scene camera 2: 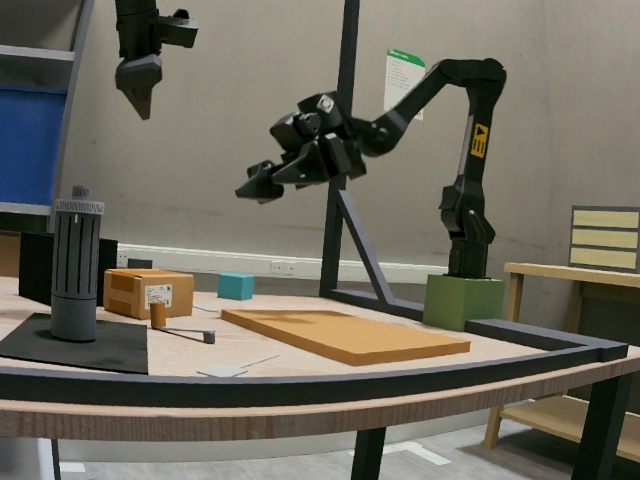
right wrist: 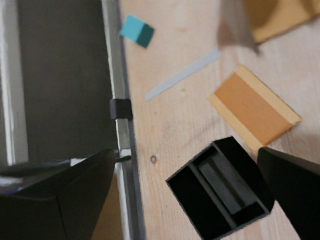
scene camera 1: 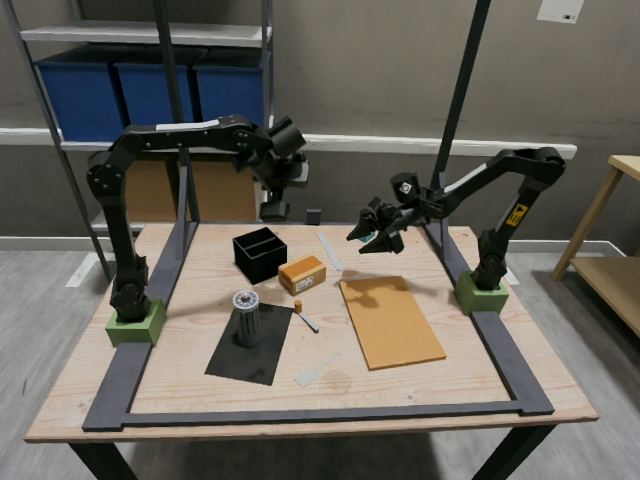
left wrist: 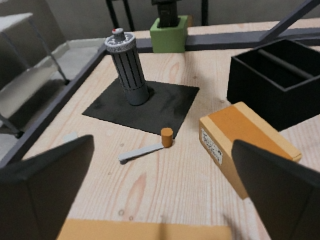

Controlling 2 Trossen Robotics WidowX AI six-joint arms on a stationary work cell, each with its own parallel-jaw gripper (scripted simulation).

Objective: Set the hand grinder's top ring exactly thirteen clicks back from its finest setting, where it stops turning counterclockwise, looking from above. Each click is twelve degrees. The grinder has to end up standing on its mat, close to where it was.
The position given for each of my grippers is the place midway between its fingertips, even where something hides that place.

In view: my left gripper (scene camera 2: 253, 186), my right gripper (scene camera 2: 146, 108), a black mat (scene camera 1: 258, 364), a dark hand grinder (left wrist: 127, 64), a cardboard box (scene camera 2: 128, 292), a crank (scene camera 2: 157, 310) and an orange board (scene camera 2: 356, 341).
The black mat is seen too in the left wrist view (left wrist: 168, 104). The cardboard box is seen too in the right wrist view (right wrist: 257, 114), in scene camera 1 (scene camera 1: 303, 273) and in the left wrist view (left wrist: 217, 131). The orange board shows as well in scene camera 1 (scene camera 1: 392, 331). The right wrist view misses the black mat: it is out of frame. The right wrist view does not show the dark hand grinder: it is out of frame.
